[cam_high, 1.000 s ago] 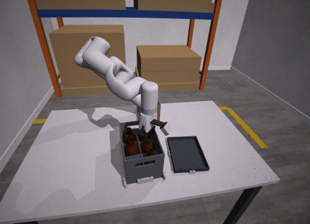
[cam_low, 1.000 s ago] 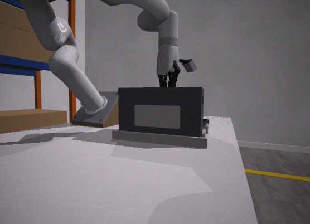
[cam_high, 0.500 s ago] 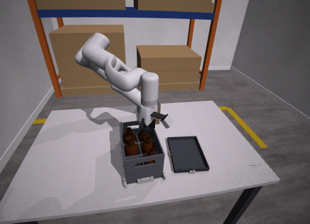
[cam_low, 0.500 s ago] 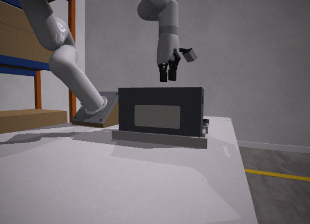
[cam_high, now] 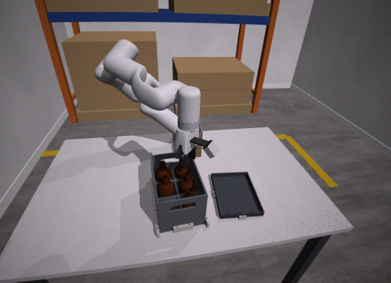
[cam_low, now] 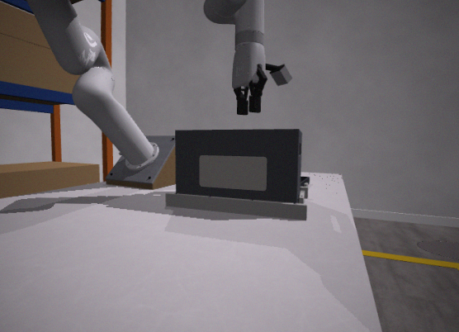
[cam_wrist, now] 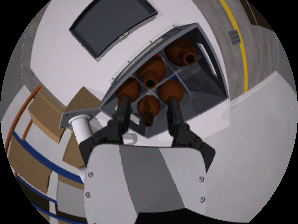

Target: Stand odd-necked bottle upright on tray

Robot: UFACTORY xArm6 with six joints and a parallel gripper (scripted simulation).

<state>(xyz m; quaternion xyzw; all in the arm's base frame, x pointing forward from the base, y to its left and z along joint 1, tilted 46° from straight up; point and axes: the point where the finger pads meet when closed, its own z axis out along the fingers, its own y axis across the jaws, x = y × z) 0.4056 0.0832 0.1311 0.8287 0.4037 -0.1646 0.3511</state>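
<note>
Now: hand 5 cm to the left of the dark grey crate and 16 cm above it. Also, from my hand: glass bottle 9 cm behind, 1 cm to the right, 15 cm below; dark tray 1 cm behind, 23 cm to the left, 23 cm below.
</note>
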